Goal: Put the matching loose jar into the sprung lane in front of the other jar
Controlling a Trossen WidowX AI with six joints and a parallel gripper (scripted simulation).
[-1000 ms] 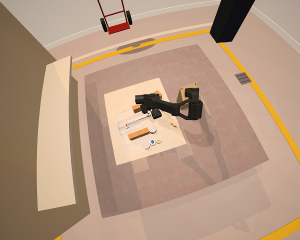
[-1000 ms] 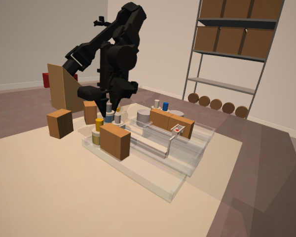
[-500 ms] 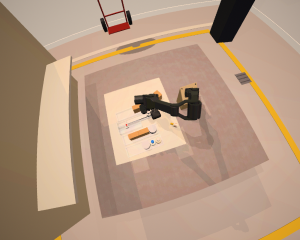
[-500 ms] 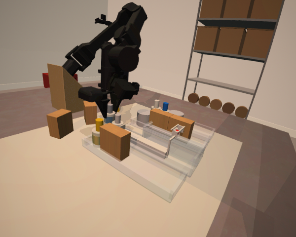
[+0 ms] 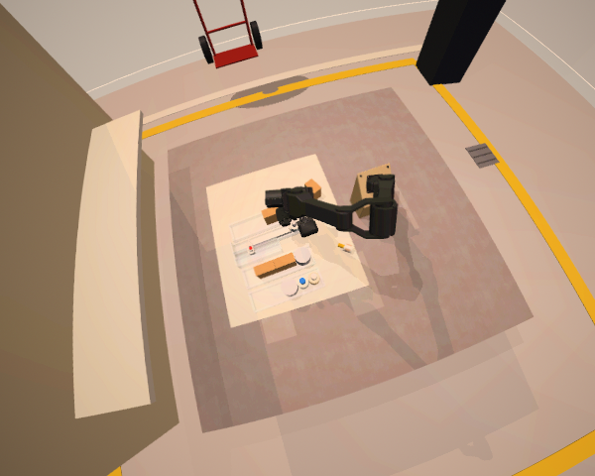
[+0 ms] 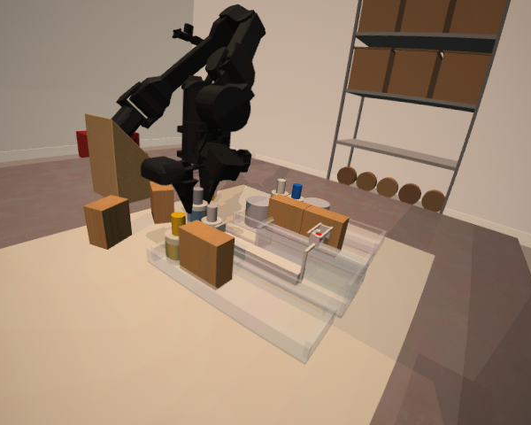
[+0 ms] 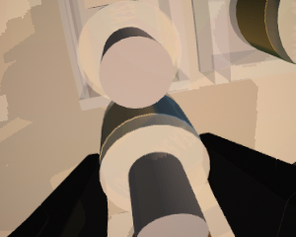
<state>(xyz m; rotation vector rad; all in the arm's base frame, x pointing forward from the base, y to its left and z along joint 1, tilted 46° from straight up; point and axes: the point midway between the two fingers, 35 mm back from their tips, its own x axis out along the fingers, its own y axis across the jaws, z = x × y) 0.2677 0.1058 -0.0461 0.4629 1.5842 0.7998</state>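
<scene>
My gripper tip is now 170 mm short of the sprung lane, 60 mm to the right of it and 30 mm above it. The rest, counted from my gripper tip: pale pusher bar (140 mm ahead, 50 mm to the left).
</scene>
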